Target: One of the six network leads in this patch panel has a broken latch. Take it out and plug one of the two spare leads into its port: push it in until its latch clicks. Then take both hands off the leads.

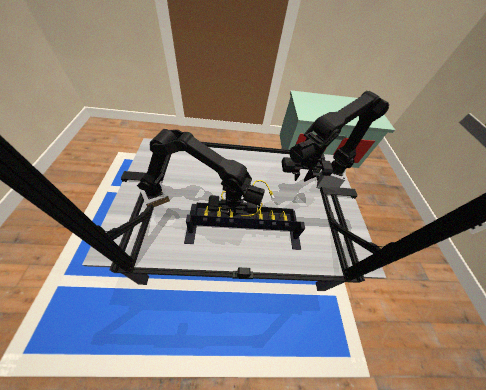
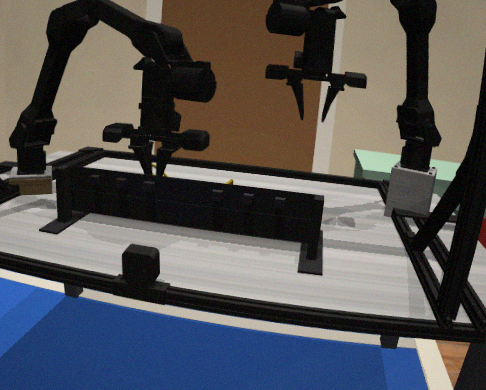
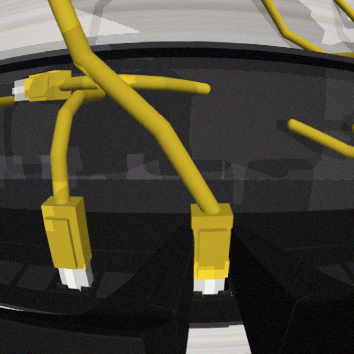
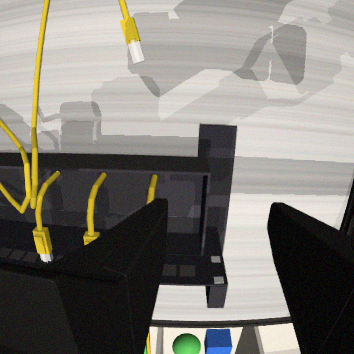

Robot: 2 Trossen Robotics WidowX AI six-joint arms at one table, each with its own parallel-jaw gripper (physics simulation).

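Frame: origin at the left arm's base, x left, y back, z up, level; centimetres.
Where they show: left gripper, fingertip midpoint: (image 1: 231,215) (image 2: 153,182) (image 3: 209,236); right gripper, fingertip midpoint: (image 1: 299,180) (image 2: 312,121) (image 4: 219,212); left arm's base at its link origin: (image 1: 153,192) (image 2: 31,171); right arm's base at its link origin: (image 1: 336,170) (image 2: 415,167).
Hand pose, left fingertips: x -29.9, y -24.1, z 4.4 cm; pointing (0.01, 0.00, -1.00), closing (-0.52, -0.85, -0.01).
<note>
Things, the pixels of their centre, and the offset from my left fingertips.
- neighbouring lead at the middle of its body: (image 3: 66,265) dx +1.9, dy +5.0, dz +0.5 cm
- loose lead's plug at the middle of its body: (image 4: 131,39) (image 1: 272,194) dx +4.5, dy -27.3, dz -7.7 cm
The black patch panel (image 1: 296,226) (image 2: 241,217) (image 3: 281,105) (image 4: 215,140) stands mid-table with several yellow leads in its ports. My left gripper (image 1: 233,209) (image 2: 152,164) points down over the panel's left half and is shut on the yellow plug of a lead (image 3: 211,242). The plug stands upright with its white tip at a port mouth. A neighbouring lead (image 3: 67,235) sits in the port to its left. Another plug (image 3: 46,85) lies flat behind the panel. A loose lead's plug (image 4: 133,38) (image 1: 271,192) lies on the table behind. My right gripper (image 1: 303,176) (image 2: 315,104) (image 4: 219,212) hangs high at the right, open and empty.
A black frame rail (image 1: 280,275) with a small black box (image 2: 140,263) runs along the table's front. The right arm's grey base block (image 2: 409,189) stands at the right. A green cabinet (image 1: 319,112) stands behind. A green ball (image 4: 186,343) and a blue cube (image 4: 218,341) show below.
</note>
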